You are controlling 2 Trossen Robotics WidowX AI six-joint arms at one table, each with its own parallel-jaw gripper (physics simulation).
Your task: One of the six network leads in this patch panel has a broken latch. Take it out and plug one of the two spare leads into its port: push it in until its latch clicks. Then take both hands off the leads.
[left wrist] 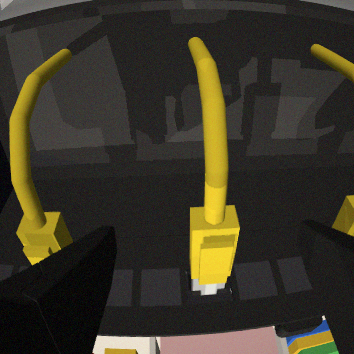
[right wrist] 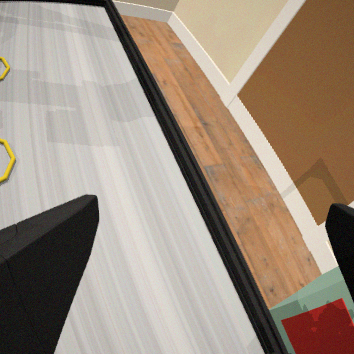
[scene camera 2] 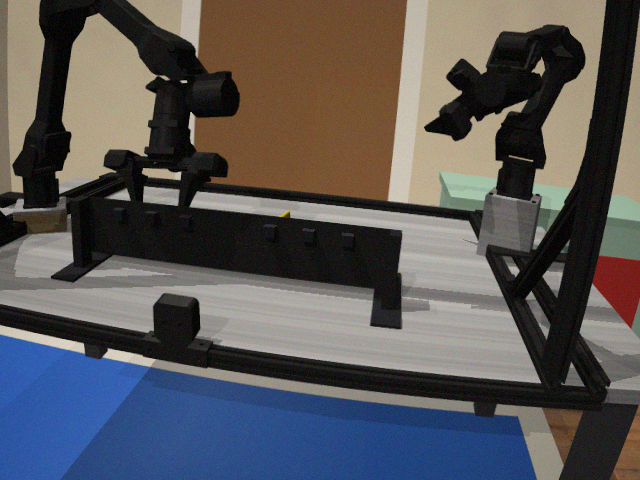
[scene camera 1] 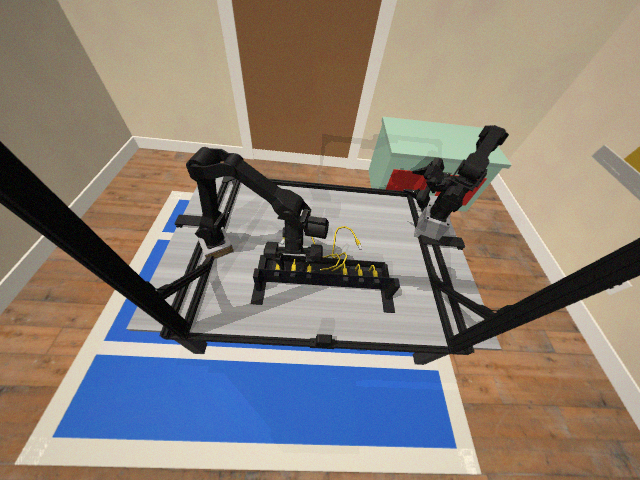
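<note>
The black patch panel stands across the table with yellow leads in its ports, three on the left and three on the right. My left gripper is open, pointing down at the left group. Its fingers stand either side of the middle lead of that group, with a gap on each side. Parts of the neighbouring leads show beyond the fingers. A spare lead's plug lies behind the panel; the other spare is largely hidden. Which latch is broken I cannot tell. My right gripper is open and empty, raised at the right, far from the leads.
Yellow cable is bunched behind the panel's middle, close to its ports. A black camera block sits on the front frame rail. Black frame posts rise at both front corners. A mint cabinet stands beyond the table at the back right.
</note>
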